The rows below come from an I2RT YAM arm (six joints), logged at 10 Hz.
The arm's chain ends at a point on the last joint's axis. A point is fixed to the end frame.
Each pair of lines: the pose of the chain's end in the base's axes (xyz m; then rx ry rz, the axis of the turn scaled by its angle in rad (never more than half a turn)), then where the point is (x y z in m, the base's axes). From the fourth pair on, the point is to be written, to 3 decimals.
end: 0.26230 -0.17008 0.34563 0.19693 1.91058 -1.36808
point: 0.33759 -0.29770 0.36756
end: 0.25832 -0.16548 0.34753 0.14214 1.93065 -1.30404
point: 0.34169 -0.28869 0.36497
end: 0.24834 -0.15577 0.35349 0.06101 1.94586 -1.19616
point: 0.34399 -0.27044 0.36521
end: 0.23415 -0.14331 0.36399 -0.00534 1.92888 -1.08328
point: 0.341 -0.248 0.374
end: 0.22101 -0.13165 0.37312 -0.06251 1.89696 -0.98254
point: 0.337 -0.226 0.383
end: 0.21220 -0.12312 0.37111 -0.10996 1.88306 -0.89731
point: 0.335 -0.208 0.380
